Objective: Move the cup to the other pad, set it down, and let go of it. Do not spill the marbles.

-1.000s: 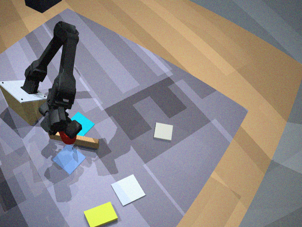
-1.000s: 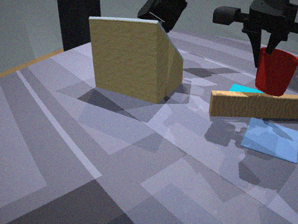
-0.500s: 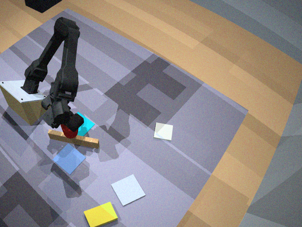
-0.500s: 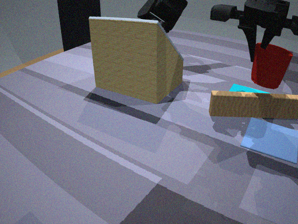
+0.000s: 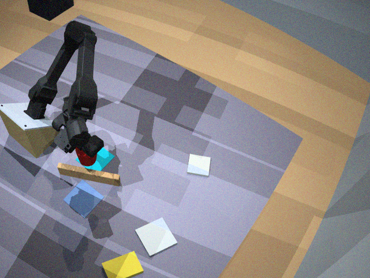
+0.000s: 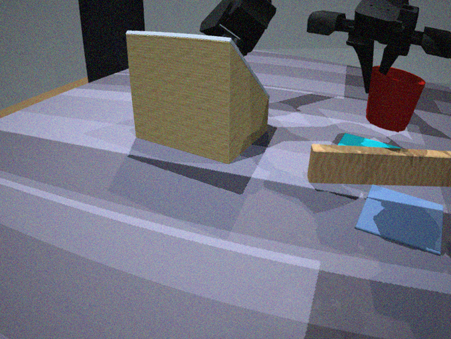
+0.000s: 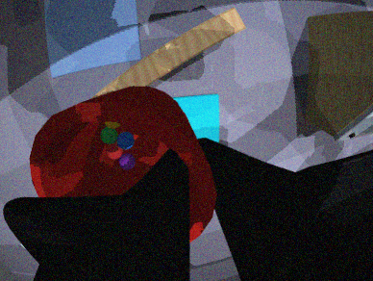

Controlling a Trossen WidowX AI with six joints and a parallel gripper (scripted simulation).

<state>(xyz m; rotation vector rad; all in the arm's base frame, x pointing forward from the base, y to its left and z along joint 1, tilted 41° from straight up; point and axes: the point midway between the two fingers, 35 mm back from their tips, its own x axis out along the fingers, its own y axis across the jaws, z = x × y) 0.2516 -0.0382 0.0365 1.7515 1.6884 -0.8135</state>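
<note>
Right now my gripper tip is 1 cm short of the cyan pad, 5 cm to the right of it and 12 cm above it. The rest, counted from my gripper tip: red cup: 3 cm ahead; then wooden bar: 4 cm ahead, 3 cm to the right, 10 cm below; then light blue pad: 8 cm ahead, 10 cm to the right, 12 cm below.
</note>
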